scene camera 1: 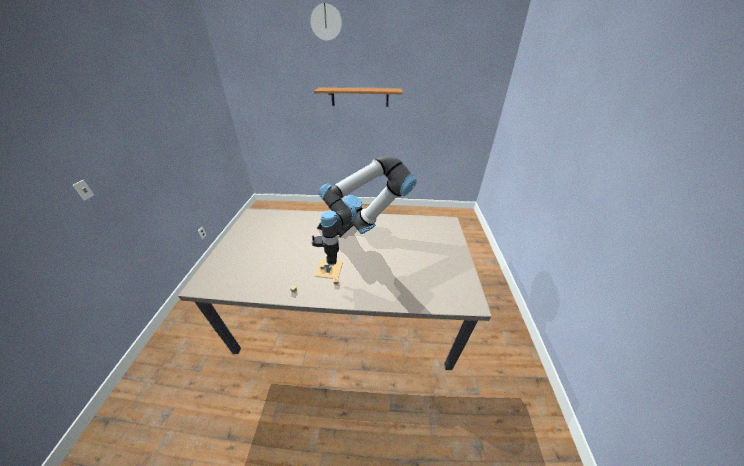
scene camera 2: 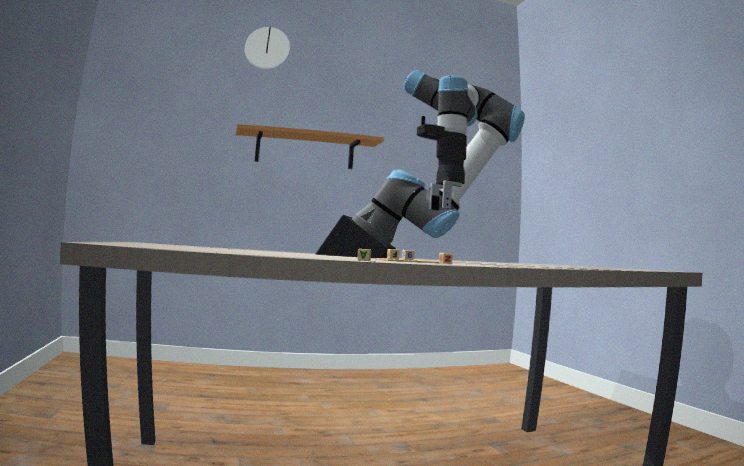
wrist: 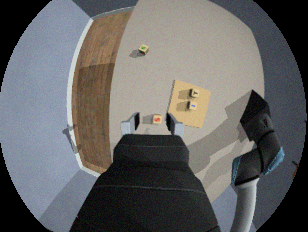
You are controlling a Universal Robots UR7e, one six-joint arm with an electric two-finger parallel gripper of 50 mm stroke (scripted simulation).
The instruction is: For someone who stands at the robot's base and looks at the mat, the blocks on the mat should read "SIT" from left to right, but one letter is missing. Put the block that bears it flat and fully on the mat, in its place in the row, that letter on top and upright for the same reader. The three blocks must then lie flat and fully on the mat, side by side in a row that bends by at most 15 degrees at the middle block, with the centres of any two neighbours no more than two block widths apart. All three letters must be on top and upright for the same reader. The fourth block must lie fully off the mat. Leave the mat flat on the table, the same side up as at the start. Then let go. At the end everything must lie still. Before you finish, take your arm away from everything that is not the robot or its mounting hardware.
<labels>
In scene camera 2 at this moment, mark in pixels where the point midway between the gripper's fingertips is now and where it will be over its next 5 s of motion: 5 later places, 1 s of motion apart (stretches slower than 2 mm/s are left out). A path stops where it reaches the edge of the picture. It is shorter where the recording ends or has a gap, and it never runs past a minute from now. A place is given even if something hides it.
My gripper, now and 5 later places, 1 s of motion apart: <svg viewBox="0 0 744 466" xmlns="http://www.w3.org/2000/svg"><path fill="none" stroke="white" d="M440 209L447 209L448 212L451 217L452 222L449 227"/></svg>
</labels>
